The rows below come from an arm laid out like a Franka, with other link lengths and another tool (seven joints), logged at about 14 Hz.
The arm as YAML. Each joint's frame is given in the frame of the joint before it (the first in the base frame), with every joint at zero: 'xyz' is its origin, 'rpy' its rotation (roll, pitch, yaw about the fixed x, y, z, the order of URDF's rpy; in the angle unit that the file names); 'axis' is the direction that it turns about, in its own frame. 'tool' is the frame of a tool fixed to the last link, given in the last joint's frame.
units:
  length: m
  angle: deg
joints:
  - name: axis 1
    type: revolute
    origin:
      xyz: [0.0, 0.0, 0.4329]
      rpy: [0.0, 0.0, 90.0]
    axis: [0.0, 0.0, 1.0]
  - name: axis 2
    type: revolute
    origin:
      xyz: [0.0, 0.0, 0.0]
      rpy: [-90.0, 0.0, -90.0]
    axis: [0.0, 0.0, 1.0]
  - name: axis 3
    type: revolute
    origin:
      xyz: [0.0, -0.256, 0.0]
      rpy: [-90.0, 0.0, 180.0]
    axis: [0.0, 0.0, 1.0]
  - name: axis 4
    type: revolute
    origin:
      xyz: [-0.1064, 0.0, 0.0]
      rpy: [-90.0, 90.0, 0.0]
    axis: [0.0, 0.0, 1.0]
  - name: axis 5
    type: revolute
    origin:
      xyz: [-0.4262, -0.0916, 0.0]
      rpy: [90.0, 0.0, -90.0]
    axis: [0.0, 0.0, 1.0]
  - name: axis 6
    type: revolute
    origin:
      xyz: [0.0, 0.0, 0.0]
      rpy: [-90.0, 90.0, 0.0]
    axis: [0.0, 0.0, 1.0]
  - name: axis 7
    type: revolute
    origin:
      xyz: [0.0, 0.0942, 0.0]
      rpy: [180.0, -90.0, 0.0]
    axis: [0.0, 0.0, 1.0]
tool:
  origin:
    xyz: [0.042, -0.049, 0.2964]
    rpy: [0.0, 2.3, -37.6]
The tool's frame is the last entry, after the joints.
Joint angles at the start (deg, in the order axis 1, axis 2, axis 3, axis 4, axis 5, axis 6, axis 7):
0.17 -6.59 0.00 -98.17 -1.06 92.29 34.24
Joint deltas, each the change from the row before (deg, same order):
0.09 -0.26 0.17 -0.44 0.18 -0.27 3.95
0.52 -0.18 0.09 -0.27 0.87 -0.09 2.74
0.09 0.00 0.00 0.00 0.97 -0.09 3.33
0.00 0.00 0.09 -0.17 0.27 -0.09 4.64
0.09 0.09 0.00 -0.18 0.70 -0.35 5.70
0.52 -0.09 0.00 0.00 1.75 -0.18 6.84
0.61 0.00 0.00 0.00 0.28 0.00 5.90
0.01 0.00 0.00 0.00 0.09 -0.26 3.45
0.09 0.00 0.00 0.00 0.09 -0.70 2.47
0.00 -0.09 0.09 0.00 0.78 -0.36 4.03
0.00 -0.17 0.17 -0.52 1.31 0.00 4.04
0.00 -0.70 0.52 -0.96 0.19 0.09 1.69
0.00 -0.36 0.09 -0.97 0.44 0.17 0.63
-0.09 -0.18 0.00 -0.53 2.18 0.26 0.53
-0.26 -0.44 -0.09 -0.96 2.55 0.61 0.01
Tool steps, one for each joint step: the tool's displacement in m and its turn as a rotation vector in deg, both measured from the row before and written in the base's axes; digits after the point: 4 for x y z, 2 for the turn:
-0.0073 0.0026 -0.0021 0.19 0.38 -3.70
-0.0042 0.0103 -0.0018 0.86 0.17 -2.16
-0.0042 0.0054 -0.0012 0.97 0.13 -3.27
-0.0063 0.0020 -0.0020 0.24 0.35 -4.56
-0.0089 0.0046 -0.0037 0.63 0.79 -5.62
-0.0086 0.0153 -0.0007 1.62 0.46 -6.37
-0.0063 0.0091 0.0000 0.16 0.39 -5.29
-0.0051 0.0017 -0.0002 0.00 0.50 -3.42
-0.0063 0.0022 -0.0007 -0.01 0.87 -2.33
-0.0063 0.0067 0.0004 0.60 0.61 -3.93
-0.0066 0.0105 -0.0029 1.08 0.79 -3.90
-0.0056 0.0067 -0.0011 0.01 0.36 -1.18
-0.0041 0.0033 -0.0046 0.36 0.53 -0.58
-0.0021 0.0108 -0.0029 2.13 0.29 -0.78
-0.0016 0.0099 -0.0034 2.54 0.06 -0.64

